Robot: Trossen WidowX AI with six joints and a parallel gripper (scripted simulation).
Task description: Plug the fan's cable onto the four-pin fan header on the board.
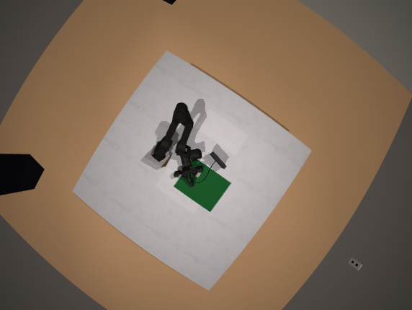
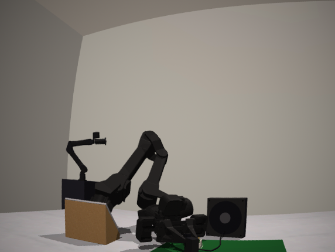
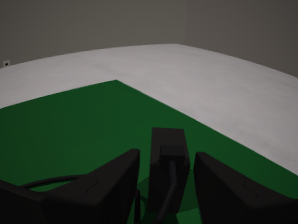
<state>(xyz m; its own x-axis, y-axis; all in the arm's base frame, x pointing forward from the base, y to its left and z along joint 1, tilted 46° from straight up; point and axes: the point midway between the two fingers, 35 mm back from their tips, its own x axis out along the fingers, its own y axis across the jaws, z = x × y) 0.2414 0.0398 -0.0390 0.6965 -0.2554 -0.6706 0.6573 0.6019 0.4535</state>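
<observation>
My gripper tip is now 10 mm above the black fan plug. Also, from my gripper tip: green board (60 mm ahead, 50 mm below, 30 mm to the left); black fan (210 mm to the left, 40 mm ahead, 20 mm above); four-pin header (70 mm to the left, 40 mm below).
</observation>
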